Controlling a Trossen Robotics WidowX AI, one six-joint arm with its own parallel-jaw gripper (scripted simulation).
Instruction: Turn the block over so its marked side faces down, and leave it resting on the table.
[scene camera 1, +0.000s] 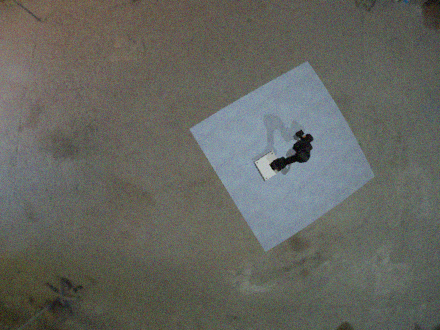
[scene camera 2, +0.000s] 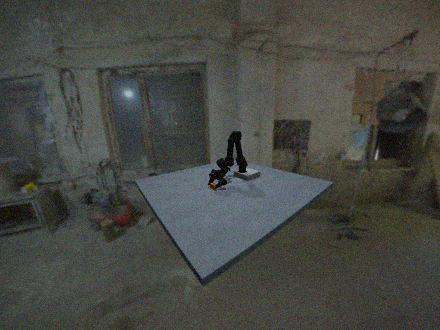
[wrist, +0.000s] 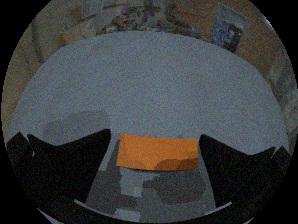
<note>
My gripper (wrist: 156, 137) is open, with nothing in its grasp. I also see an orange block (wrist: 152, 154).
</note>
